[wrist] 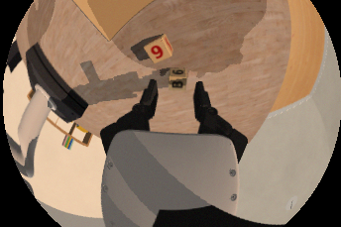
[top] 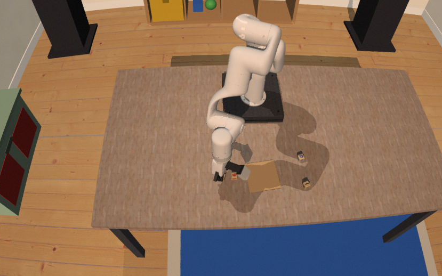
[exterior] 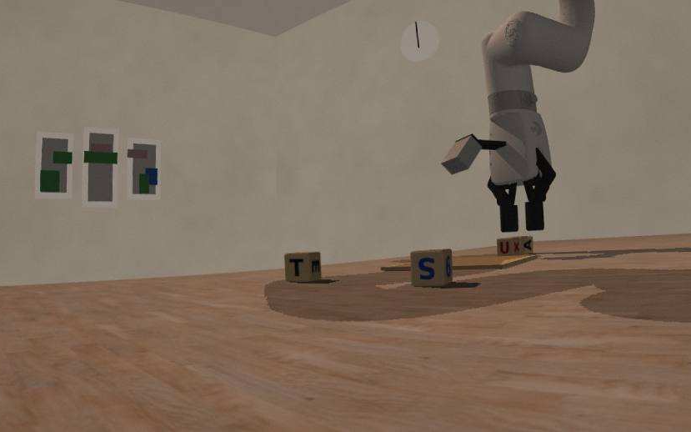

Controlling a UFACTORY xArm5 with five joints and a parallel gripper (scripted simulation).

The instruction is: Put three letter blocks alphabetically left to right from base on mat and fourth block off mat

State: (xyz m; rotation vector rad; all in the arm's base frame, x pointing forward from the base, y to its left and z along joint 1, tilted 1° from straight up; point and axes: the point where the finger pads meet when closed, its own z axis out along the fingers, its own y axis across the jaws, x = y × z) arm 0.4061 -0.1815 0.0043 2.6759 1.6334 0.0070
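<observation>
The letter block lies 50 mm to the left of my hand and 40 mm below it. The rest, counted from my hand: tan mat: 180 mm to the left, 50 mm below.
</observation>
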